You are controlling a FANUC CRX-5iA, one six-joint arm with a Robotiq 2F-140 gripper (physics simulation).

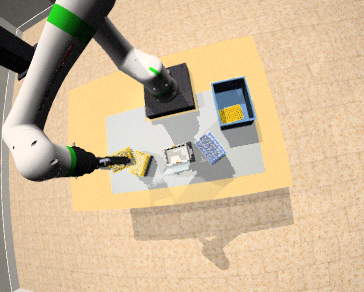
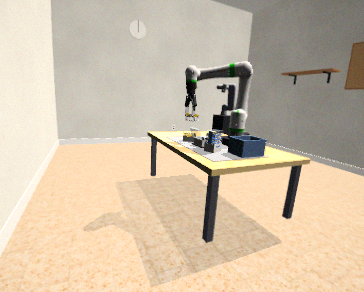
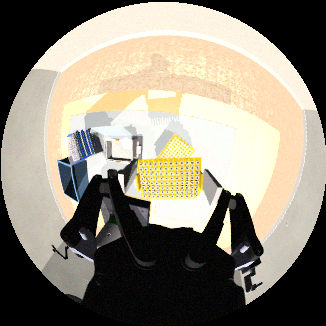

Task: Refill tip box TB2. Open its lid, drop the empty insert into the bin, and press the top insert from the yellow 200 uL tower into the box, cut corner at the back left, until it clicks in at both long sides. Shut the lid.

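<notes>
My gripper (image 1: 121, 160) (image 2: 191, 114) (image 3: 169, 171) is shut on a yellow tip insert (image 1: 116, 167) (image 2: 191, 118) (image 3: 170, 175), held at its two short ends, high above the table. The yellow 200 uL tower (image 1: 142, 164) (image 2: 189, 135) (image 3: 176, 147) stands below it on the mat, its top full of tips. Tip box TB2 (image 1: 178, 154) (image 2: 200, 141) (image 3: 119, 148) stands open, with a pale interior and no insert visible inside. Its clear lid (image 1: 178, 167) is swung back. A yellow insert (image 1: 231, 114) lies in the blue bin (image 1: 217, 102) (image 2: 246, 147) (image 3: 68, 176). The held insert's cut corner cannot be made out.
A blue-and-white tip tower (image 1: 211, 148) (image 2: 214, 141) (image 3: 81, 145) stands between the box and the bin. The arm's black base plate (image 1: 185, 85) lies behind the box. The grey mat (image 1: 120, 131) covers the middle of the wooden table (image 1: 90, 105).
</notes>
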